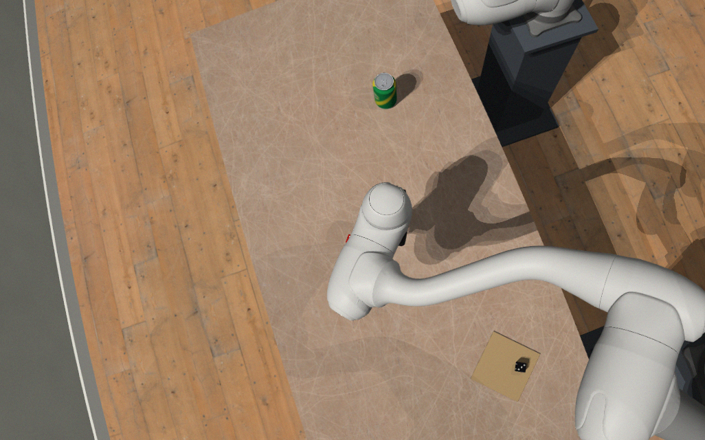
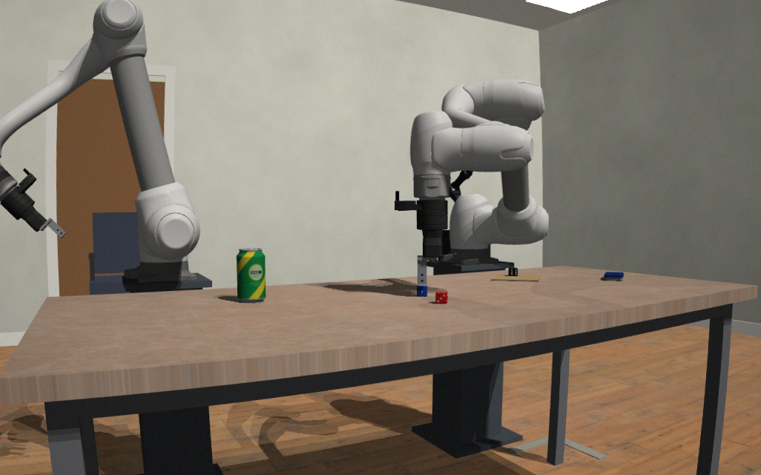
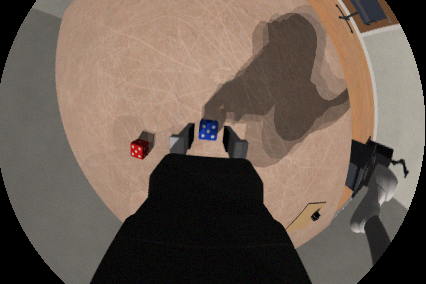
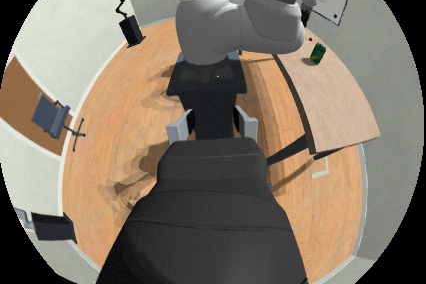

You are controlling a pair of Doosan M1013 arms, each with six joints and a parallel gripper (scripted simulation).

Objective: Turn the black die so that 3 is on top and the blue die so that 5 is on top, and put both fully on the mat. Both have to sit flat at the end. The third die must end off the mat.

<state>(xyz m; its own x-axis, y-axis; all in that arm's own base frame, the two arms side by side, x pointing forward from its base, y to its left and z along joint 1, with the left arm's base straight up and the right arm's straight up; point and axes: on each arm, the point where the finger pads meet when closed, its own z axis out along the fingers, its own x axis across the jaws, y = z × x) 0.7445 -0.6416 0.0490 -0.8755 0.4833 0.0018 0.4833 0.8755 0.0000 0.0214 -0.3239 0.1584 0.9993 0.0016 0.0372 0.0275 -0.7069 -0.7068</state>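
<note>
My left gripper is now 4 cm above the blue die. From my left hand the other things lie so: black die (46 cm to the left, 19 cm behind, 3 cm below); then red die (12 cm ahead, 4 cm below, 2 cm to the right); then tan mat (44 cm to the left, 15 cm behind, 5 cm below).
</note>
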